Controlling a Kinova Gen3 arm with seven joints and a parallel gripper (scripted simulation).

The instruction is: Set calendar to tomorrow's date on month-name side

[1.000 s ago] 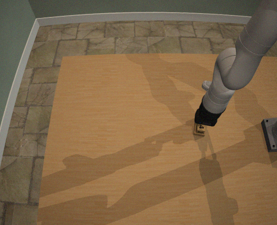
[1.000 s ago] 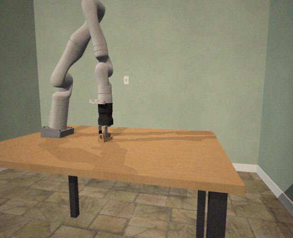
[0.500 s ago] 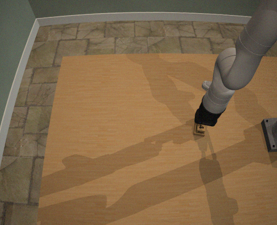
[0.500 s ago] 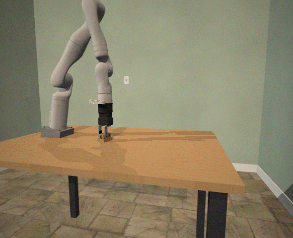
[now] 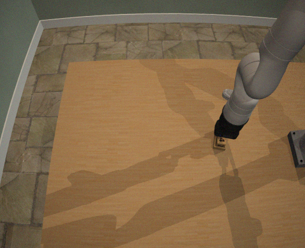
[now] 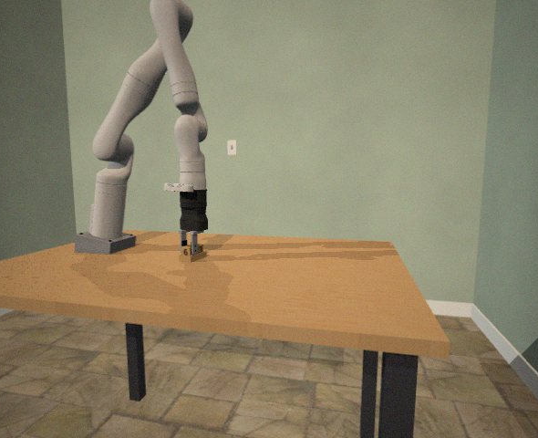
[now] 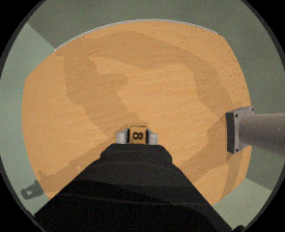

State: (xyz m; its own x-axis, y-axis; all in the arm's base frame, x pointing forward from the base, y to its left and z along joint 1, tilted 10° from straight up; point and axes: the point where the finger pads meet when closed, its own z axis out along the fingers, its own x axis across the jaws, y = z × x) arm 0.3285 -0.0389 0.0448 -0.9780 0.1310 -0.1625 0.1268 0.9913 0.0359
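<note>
Now: hand 30 mm above the tray and 20 mm to the right of it.
</note>
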